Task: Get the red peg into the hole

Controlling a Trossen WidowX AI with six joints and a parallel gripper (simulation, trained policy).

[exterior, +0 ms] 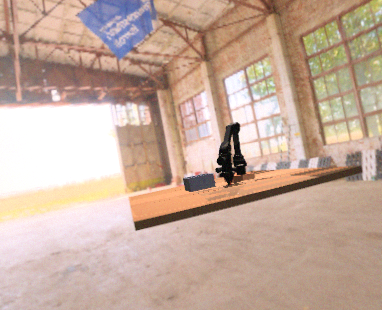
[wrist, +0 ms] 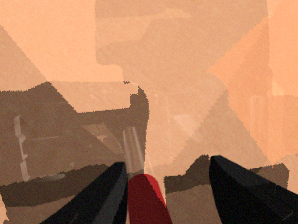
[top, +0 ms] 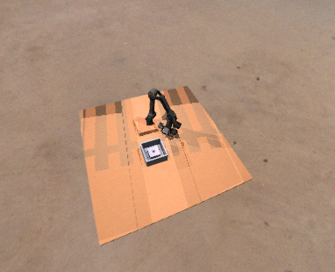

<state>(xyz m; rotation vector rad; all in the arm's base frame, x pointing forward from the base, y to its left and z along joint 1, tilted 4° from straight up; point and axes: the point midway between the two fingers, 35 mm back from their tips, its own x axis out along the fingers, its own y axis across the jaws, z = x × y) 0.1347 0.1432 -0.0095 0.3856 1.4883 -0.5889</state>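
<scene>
The red peg lies 4 cm above my gripper tip and 1 cm to the left of it. The rest, counted from my gripper tip: box 20 cm ahead, 15 cm to the right, 2 cm above; grey plate 20 cm ahead, 15 cm to the right, 4 cm above.
</scene>
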